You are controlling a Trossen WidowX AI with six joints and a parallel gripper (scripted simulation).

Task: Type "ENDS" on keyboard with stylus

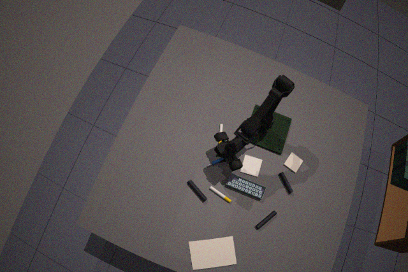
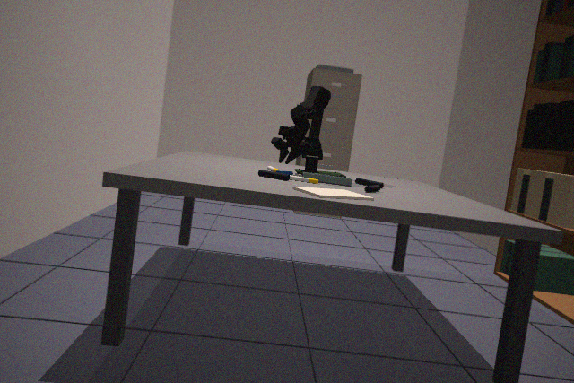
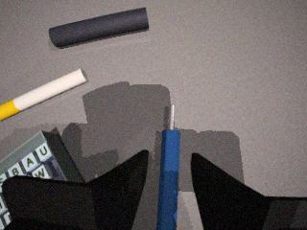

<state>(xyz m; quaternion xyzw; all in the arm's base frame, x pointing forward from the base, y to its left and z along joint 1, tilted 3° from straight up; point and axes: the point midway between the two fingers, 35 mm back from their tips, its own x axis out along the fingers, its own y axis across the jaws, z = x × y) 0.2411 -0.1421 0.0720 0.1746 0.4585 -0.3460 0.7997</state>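
My gripper tip is 4 cm above the stylus, 1 cm to the left of it and 1 cm short of it. Also, from my gripper tip: white paper sheet (44 cm ahead, 13 cm to the left, 5 cm below); then white notepad (17 cm to the left, 5 cm below, 4 cm behind); then grey stylus tip (4 cm below, 3 cm to the right, 3 cm ahead).
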